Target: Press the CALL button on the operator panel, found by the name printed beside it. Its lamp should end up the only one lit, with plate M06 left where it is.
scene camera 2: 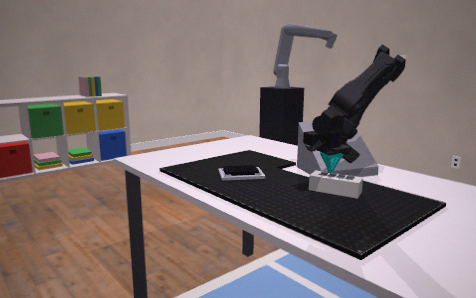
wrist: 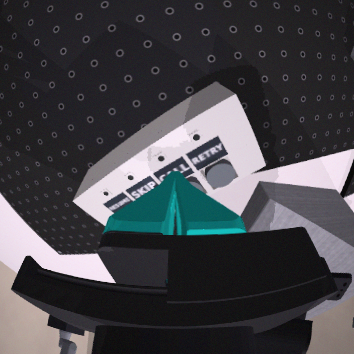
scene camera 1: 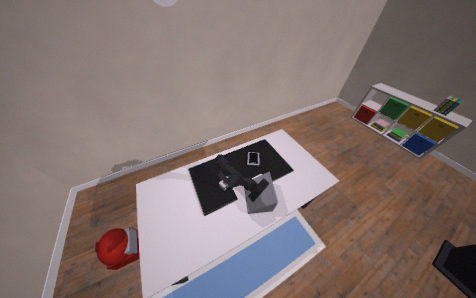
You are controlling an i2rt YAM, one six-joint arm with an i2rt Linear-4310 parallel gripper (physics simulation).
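Frame: origin at the arm's base, x ahead, y left, z up, level; centimetres.
Where they show: gripper, fingertip midpoint: [scene camera 2: 330,172] [wrist: 174,178]; arm's base, origin of the base link: [scene camera 1: 258,190].
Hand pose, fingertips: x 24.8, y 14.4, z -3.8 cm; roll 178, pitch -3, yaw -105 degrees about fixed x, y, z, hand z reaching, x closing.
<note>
Each offset is from my fingertips to the top centre of the thing. "pt": to the spot under its first point. Level surfaces: height alone.
The operator panel @[dy +1.4, dx -1.2, dz -0.9 cm] [scene camera 1: 224,185] [scene camera 2: 335,186] [wrist: 245,122] is a white box on the black mat, with labels RESUME, SKIP, CALL and RETRY. My gripper [scene camera 1: 228,176] [scene camera 2: 330,171] [wrist: 174,178] is shut and empty. Its teal fingertips point down at the panel's top, at the lower edge of the CALL label @[pt dy -0.6, dx +0.0, dz -1.2 cm] [wrist: 181,166] in the wrist view. The grey CALL button @[dy -0.6, dx -2.5, dz -0.9 cm] [wrist: 196,185] is partly hidden behind the fingers; contact cannot be told. The RETRY button @[dy -3.4, dx -1.5, dz -0.9 cm] [wrist: 220,174] shows fully. The lamp by CALL @[dy +0.7, dx +1.2, dz -1.1 cm] [wrist: 161,158] and the others look dark. A white-rimmed plate @[dy -33.4, dx +10.1, dz -4.7 cm] [scene camera 1: 253,164] [scene camera 2: 242,176] lies apart; its name is unreadable.
The black perforated mat @[dz -6.5 cm] [scene camera 1: 210,200] [scene camera 2: 280,200] [wrist: 120,75] lies on the white table @[dz -7.8 cm] [scene camera 1: 165,225] [scene camera 2: 425,192]. The grey block-shaped arm base [scene camera 1: 267,200] [scene camera 2: 367,160] [wrist: 305,210] stands close beside the panel. A shelf unit [scene camera 1: 377,86] stands away from the table.
</note>
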